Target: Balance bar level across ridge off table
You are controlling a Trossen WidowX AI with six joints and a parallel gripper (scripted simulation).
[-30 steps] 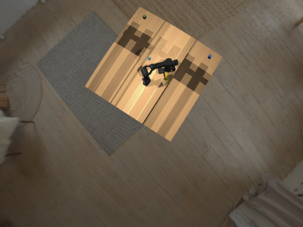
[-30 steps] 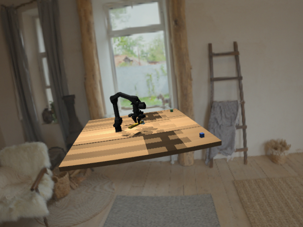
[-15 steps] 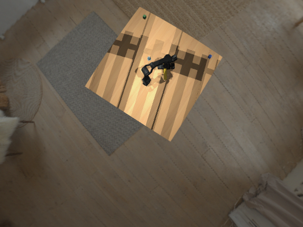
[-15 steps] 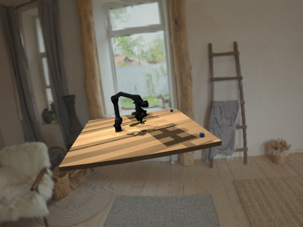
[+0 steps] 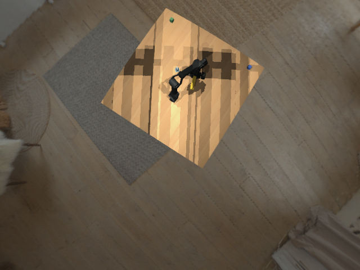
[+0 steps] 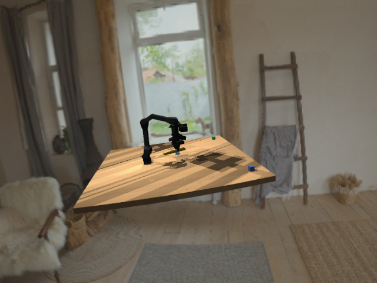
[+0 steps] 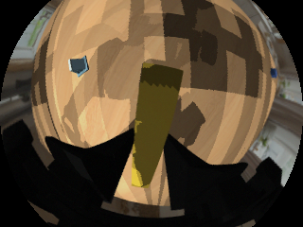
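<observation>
The yellow bar lies 3 cm behind my gripper tip and 1 cm to the right of it. Round my gripper tip: blue cube (47 cm ahead, 42 cm to the right, 8 cm below); then green cube (58 cm to the left, 47 cm ahead, 8 cm below).
</observation>
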